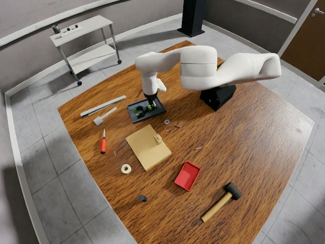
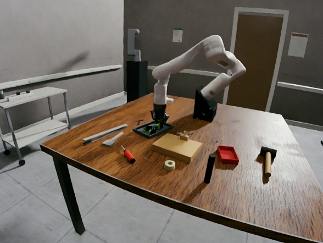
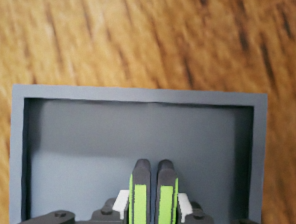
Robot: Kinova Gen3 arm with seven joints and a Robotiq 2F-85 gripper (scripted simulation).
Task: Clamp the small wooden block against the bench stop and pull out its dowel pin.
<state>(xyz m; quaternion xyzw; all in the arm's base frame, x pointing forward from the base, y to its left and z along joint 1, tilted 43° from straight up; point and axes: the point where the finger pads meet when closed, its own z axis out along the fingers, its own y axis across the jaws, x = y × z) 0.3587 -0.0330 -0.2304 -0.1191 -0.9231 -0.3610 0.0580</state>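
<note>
The grey tray lies 30 mm ahead of my hand, 20 mm to the right of it and 10 mm below it. Also, from my hand: wooden block: 110 mm ahead, 200 mm to the left, 20 mm above; bench board: 170 mm ahead, 190 mm to the left; pale dowel pin: 110 mm ahead, 200 mm to the left, 30 mm above.
</note>
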